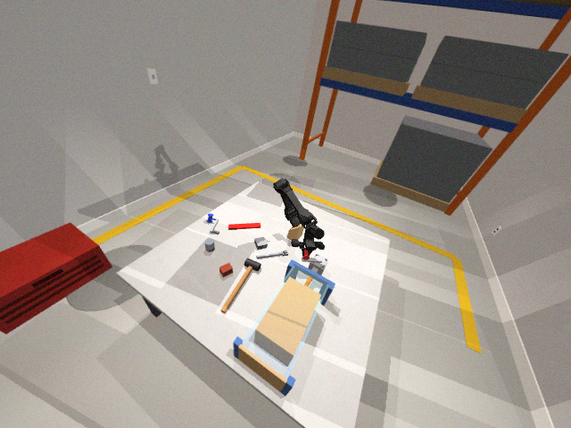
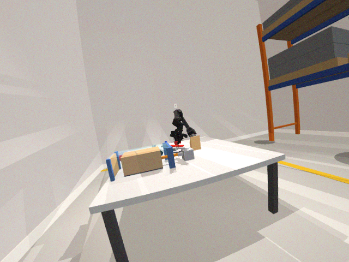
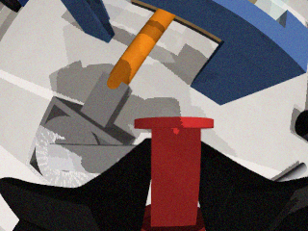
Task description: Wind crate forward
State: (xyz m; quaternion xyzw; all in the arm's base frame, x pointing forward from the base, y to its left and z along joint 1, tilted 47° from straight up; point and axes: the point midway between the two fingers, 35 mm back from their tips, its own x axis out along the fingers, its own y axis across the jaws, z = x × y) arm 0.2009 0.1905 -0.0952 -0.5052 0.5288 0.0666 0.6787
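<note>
The red-knobbed winch handle lies 4 cm behind my gripper tip, 2 cm to the left of it and 3 cm below it. The rest, counted from my gripper tip: grey hand winch 9 cm behind, 5 cm to the left, 10 cm below; then red knob 1 cm behind, 1 cm to the right; then frame 8 cm ahead, 9 cm to the left, 3 cm below.
</note>
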